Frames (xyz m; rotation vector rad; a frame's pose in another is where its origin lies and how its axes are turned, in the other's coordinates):
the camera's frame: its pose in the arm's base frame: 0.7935 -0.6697 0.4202 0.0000 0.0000 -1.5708
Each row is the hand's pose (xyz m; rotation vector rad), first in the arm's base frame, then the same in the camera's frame.
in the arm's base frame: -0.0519 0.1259 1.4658 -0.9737 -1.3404 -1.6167
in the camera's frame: -0.7956 -0.8454 1.0456 0.2253 -1.4220 -0.3695
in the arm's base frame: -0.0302 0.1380 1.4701 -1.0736 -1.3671 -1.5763
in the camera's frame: -0.8077 -0.8237 1.0499 0.1808 -1.5037 -0.3641
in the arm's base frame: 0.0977 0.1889 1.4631 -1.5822 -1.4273 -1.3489
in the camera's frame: -0.8586 -0.6958 1.0429 -0.0969 -1.8818 -0.3386
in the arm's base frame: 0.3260 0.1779 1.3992 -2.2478 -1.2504 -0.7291
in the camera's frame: -0.8476 -0.4675 0.9790 -0.6642 -2.3295 -0.0611
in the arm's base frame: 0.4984 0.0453 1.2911 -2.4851 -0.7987 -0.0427
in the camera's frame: -0.7150 -0.2951 0.8709 -1.2343 -2.4035 0.4883
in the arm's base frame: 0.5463 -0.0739 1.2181 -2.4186 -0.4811 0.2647
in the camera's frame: -0.5958 -0.2472 0.7979 -1.4941 -2.2362 0.8608
